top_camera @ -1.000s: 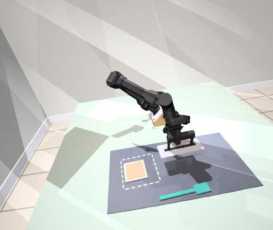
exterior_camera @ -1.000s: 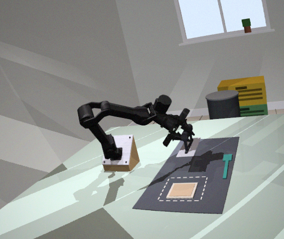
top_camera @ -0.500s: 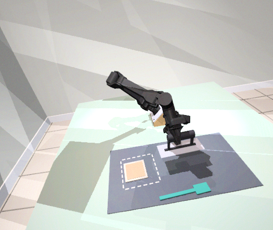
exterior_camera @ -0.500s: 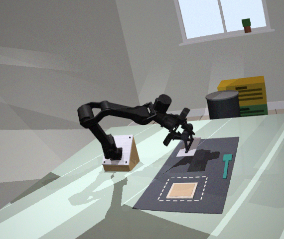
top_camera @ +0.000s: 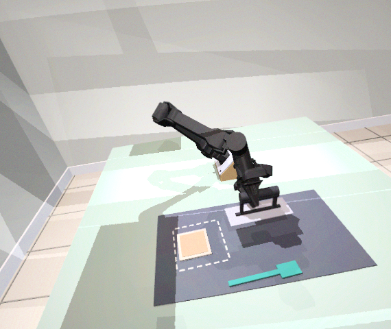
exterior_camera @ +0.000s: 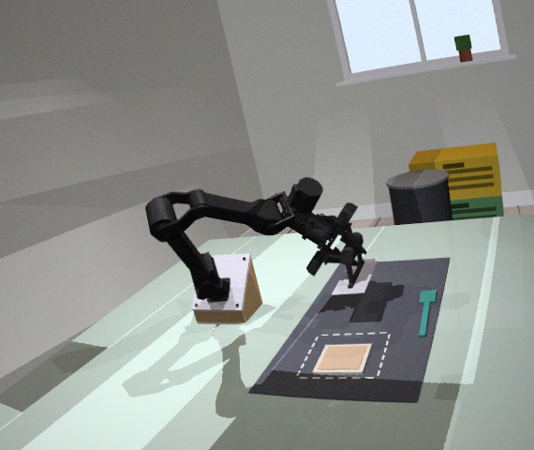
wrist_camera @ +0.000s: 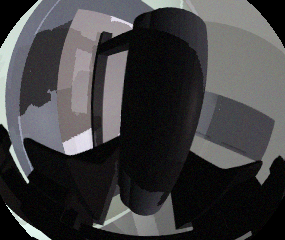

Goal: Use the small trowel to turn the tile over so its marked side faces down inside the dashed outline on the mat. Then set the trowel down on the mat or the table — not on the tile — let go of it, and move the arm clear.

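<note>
The teal trowel lies 14 cm below my gripper tip and 14 cm ahead of it. From my gripper tip the other things lie so: dark mat 16 cm below, 2 cm to the right; then tile 21 cm to the right, 14 cm below, 2 cm behind.
</note>
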